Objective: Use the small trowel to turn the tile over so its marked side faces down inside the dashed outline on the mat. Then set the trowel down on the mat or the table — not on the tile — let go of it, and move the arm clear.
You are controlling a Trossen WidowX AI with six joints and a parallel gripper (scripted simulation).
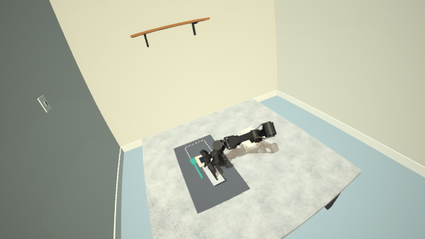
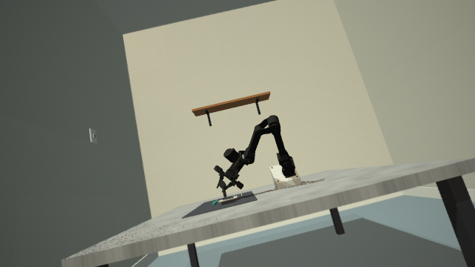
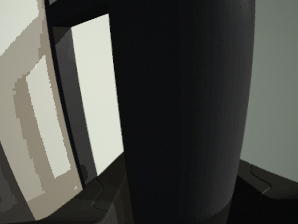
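My gripper tip is now 1 cm past the dark mat, 8 cm to the left of it and 9 cm above it. Round my gripper tip: teal t-shaped piece (4 cm ahead, 12 cm to the right, 7 cm below); trowel (3 cm behind, 1 cm below); tile (4 cm behind, 15 cm to the right, 7 cm below).
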